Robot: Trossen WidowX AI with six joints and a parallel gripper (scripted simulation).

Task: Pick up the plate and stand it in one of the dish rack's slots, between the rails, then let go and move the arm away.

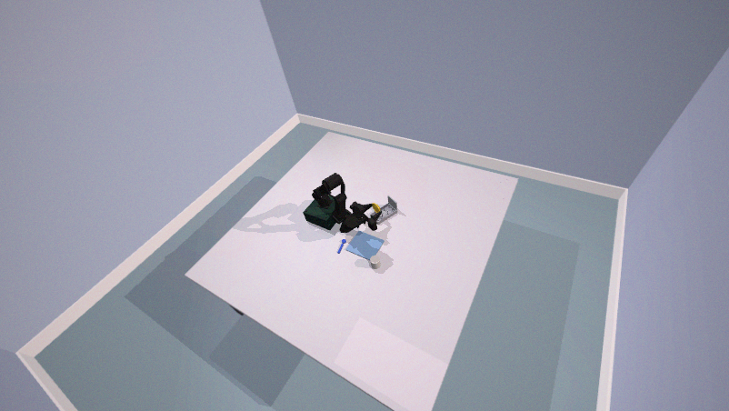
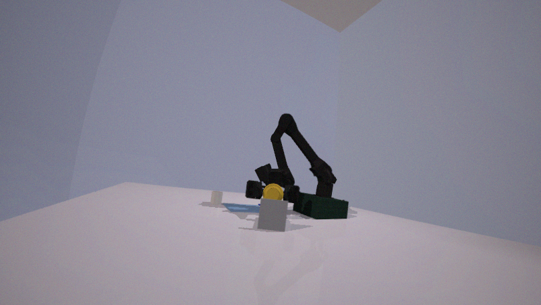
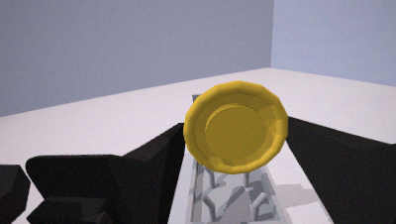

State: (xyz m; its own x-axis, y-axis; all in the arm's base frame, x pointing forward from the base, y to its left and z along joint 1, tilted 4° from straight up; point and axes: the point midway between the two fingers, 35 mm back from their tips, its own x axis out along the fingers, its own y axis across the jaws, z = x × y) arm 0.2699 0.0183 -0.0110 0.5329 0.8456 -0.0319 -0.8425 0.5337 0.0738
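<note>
The grey dish rack lies 6 cm below my gripper tip, 3 cm to the left of it and 2 cm ahead of it. Round my gripper tip: light blue mat (19 cm to the right, 8 cm below); then blue spoon (22 cm to the right, 12 cm behind, 8 cm below); then yellow plate (1 cm to the right).
</note>
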